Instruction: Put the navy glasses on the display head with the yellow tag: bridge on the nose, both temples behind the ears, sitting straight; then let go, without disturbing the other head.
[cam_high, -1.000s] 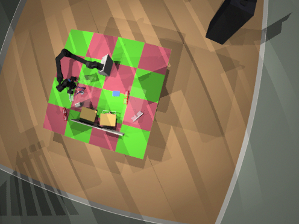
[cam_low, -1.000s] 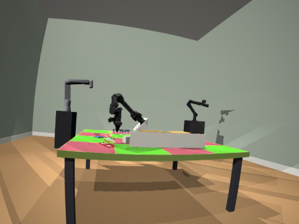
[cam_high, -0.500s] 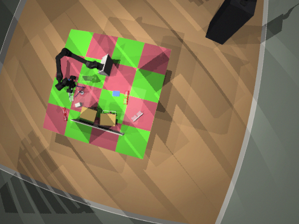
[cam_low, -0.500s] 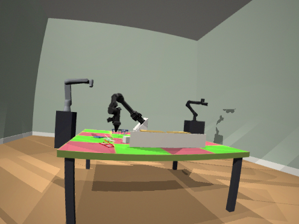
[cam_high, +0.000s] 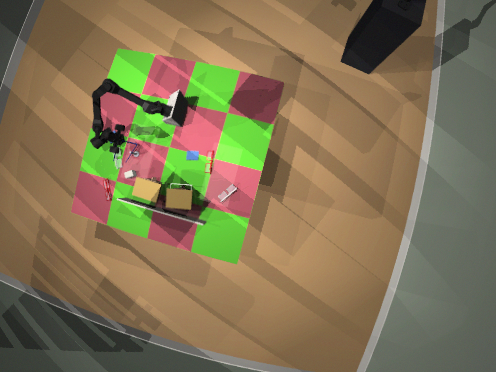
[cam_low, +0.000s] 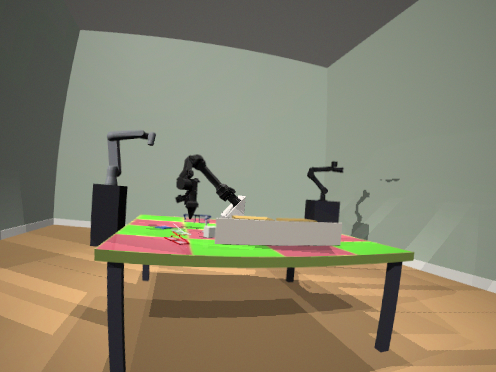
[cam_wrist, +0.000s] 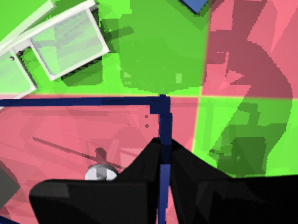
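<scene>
Now: the white post 50 mm ahead of my gripper tip, 90 mm to the left of it and 30 mm below it. The rest, counted from my gripper tip: long grey wall (340 mm ahead, 420 mm to the left); then white block (200 mm ahead, 110 mm to the left, 30 mm below).
</scene>
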